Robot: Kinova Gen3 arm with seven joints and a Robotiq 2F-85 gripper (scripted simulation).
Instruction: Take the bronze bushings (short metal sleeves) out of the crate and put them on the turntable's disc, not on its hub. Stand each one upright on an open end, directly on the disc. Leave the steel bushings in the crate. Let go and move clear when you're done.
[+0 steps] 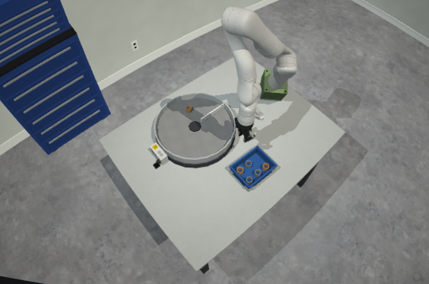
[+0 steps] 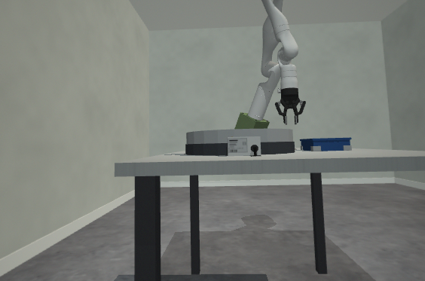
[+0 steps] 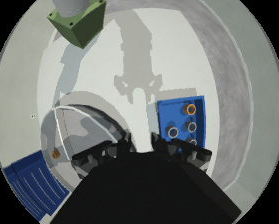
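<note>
My gripper is now 50 mm short of the blue crate, 120 mm to the right of it and 110 mm above it. Also, from my hand: grey turntable disc (70 mm ahead, 250 mm to the right, 80 mm below).
</note>
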